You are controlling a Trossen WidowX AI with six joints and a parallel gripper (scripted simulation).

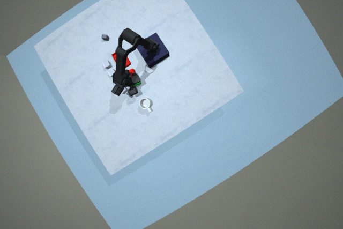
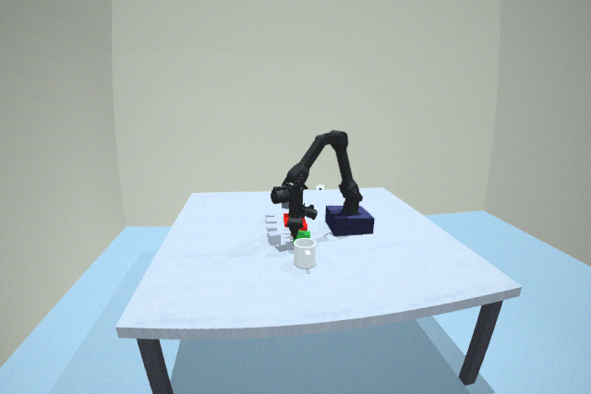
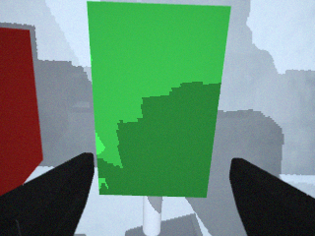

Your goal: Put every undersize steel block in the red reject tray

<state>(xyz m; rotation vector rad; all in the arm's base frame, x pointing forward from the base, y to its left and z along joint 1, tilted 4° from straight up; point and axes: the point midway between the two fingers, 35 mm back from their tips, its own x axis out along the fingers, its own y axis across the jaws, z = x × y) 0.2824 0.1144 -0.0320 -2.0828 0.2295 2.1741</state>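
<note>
Now: the green GO gauge 1 cm below my gripper tip. Round my gripper tip: white mug 20 cm to the left; red reject tray 4 cm behind, 22 cm to the right, 2 cm below; red block 1 cm behind, 9 cm to the right, 1 cm below.
</note>
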